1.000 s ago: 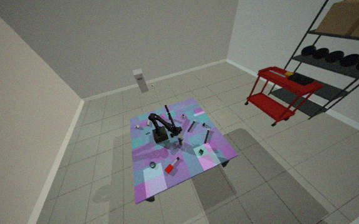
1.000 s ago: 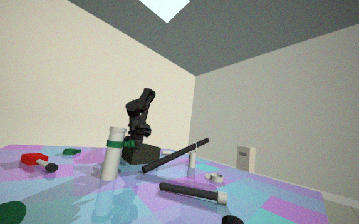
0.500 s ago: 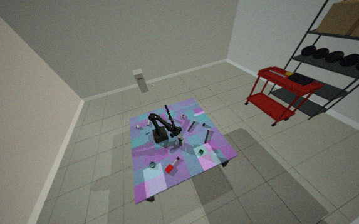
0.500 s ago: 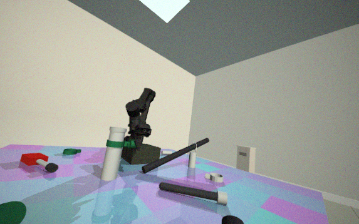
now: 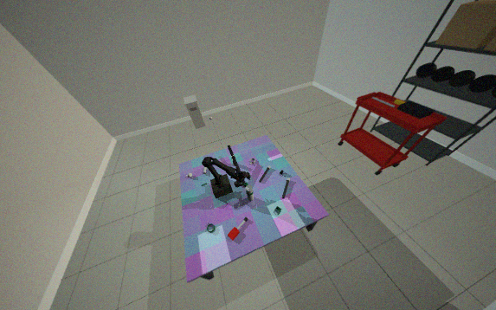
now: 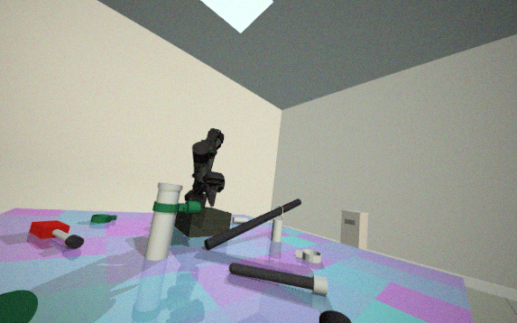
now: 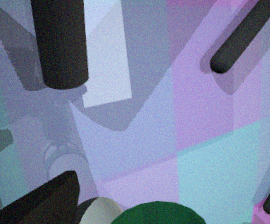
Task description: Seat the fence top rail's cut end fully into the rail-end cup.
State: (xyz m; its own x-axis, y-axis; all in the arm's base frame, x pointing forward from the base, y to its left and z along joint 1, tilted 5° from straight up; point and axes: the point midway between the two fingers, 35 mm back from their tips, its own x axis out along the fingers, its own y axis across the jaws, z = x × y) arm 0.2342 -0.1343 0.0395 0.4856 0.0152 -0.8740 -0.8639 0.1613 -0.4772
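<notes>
My gripper tip is 5 cm to the left of the green rail-end cup, 3 cm past it and 1 cm below it. The rest, counted from my gripper tip: small post (40 cm to the left, 4 cm ahead, 3 cm below); white clamp (31 cm to the left, 24 cm ahead, 12 cm below); green brace band (8 cm to the right, 3 cm behind, 1 cm above).
</notes>
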